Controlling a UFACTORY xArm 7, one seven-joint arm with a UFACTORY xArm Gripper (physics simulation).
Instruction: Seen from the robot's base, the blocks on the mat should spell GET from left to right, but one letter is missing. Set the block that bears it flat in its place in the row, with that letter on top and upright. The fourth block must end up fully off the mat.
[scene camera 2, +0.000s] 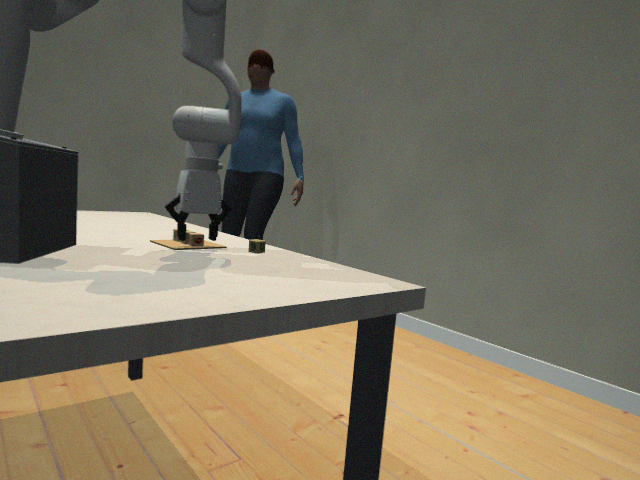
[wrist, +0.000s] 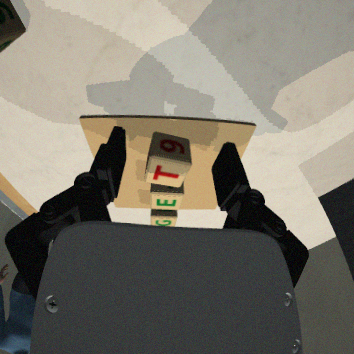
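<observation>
The T block (scene camera 2: 195, 239) (wrist: 166, 172) rests on the tan mat (scene camera 2: 214, 245) (wrist: 132, 175), red T on top and a 9 on one side. In the wrist view the E block (wrist: 166, 202) and the G block (wrist: 164, 221) follow below it in one line; the T's crossbar faces left there. Whether T and E touch is unclear. My gripper (scene camera 2: 197, 239) (wrist: 172, 148) is open, its fingers low on either side of the T block, with room on both sides. In the scene view a finger partly hides the row. The fourth block (scene camera 2: 256, 245) (wrist: 10, 25) stands on the table, off the mat.
A large dark box (scene camera 2: 46, 201) stands on the table (scene camera 2: 232, 289) at the left of the scene view. The table's far edge runs close behind the fourth block. A person (scene camera 2: 261, 129) in a blue top stands beyond the table.
</observation>
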